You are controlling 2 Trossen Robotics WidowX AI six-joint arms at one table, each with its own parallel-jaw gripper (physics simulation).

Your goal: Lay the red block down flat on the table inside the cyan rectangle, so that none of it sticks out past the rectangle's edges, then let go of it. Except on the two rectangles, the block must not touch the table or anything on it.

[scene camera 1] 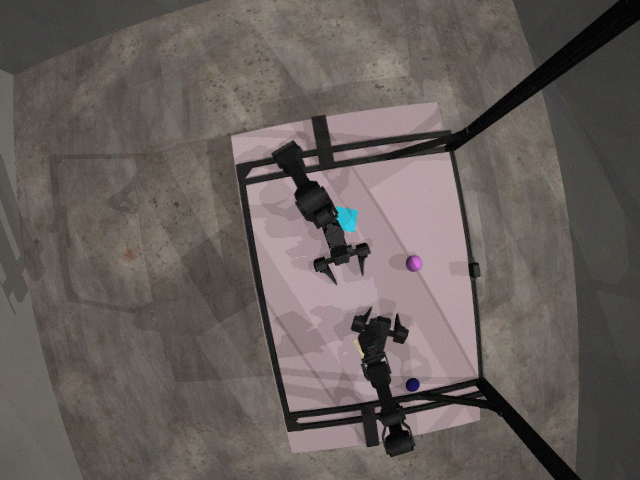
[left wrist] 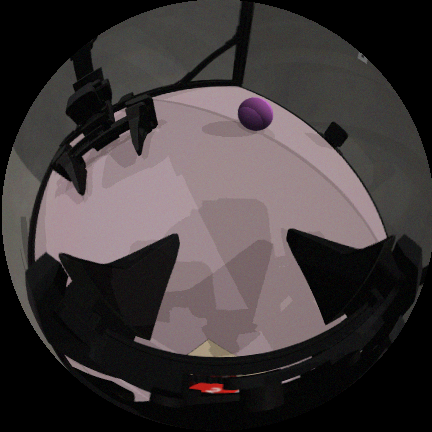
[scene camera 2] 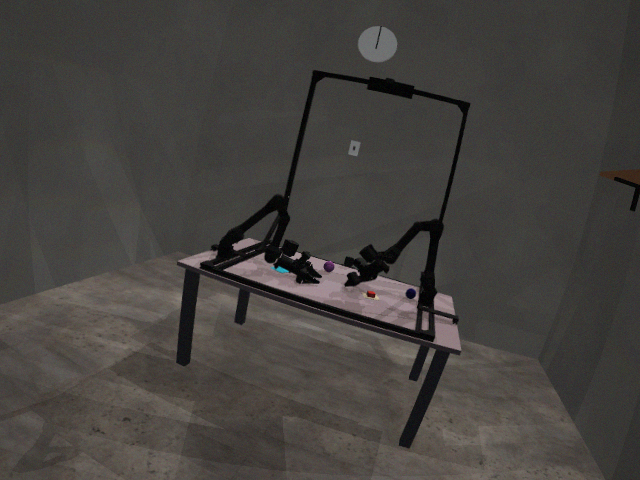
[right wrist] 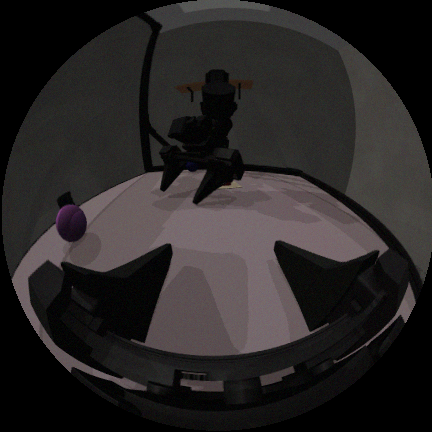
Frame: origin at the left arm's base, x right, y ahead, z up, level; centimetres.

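Where they show: left gripper, between the fingertips: (scene camera 1: 384, 310) (left wrist: 234, 236) (scene camera 2: 350, 283) (right wrist: 175, 196); right gripper, between the fingertips: (scene camera 1: 349, 280) (left wrist: 106, 172) (scene camera 2: 320, 280) (right wrist: 223, 247); left arm's base, origin of its link: (scene camera 2: 425, 304); right arm's base, origin of its link: (scene camera 1: 289, 158) (scene camera 2: 224, 257).
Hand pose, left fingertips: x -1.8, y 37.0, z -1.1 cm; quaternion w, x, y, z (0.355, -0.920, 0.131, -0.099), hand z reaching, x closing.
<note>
Each offset is from my left fingertips to the top centre of the thing. "*": to the spot under its first point.
The red block {dx -6.2, dy -12.1, dz +1.1 cm} (scene camera 2: 371, 293) (left wrist: 212, 388) rests on the pale yellow rectangle {* dx -9.3, dy -13.3, dz -0.7 cm} (scene camera 1: 358, 348) (scene camera 2: 376, 298) (left wrist: 210, 348). In scene camera 1 the left arm hides the block. The cyan rectangle {* dx -11.1, dy +31.0, dz -0.7 cm} (scene camera 1: 347, 220) (scene camera 2: 280, 269) lies on the table, partly covered by the right arm in scene camera 1. My left gripper (scene camera 1: 384, 311) (left wrist: 234, 236) (right wrist: 175, 196) is open and empty, above the table and a little beyond the yellow rectangle, toward the right gripper. My right gripper (scene camera 1: 348, 279) (left wrist: 106, 172) (right wrist: 223, 247) is open and empty above the table's middle.
A purple ball {dx +10.3, dy +15.7, dz +4.7 cm} (scene camera 1: 414, 263) (scene camera 2: 329, 266) (left wrist: 255, 114) (right wrist: 71, 223) is at the right of the table in scene camera 1. A dark blue ball {dx +9.8, dy -28.2, dz +4.3 cm} (scene camera 1: 412, 384) (scene camera 2: 410, 293) is near the left arm. A black frame (scene camera 1: 260, 289) borders the table.
</note>
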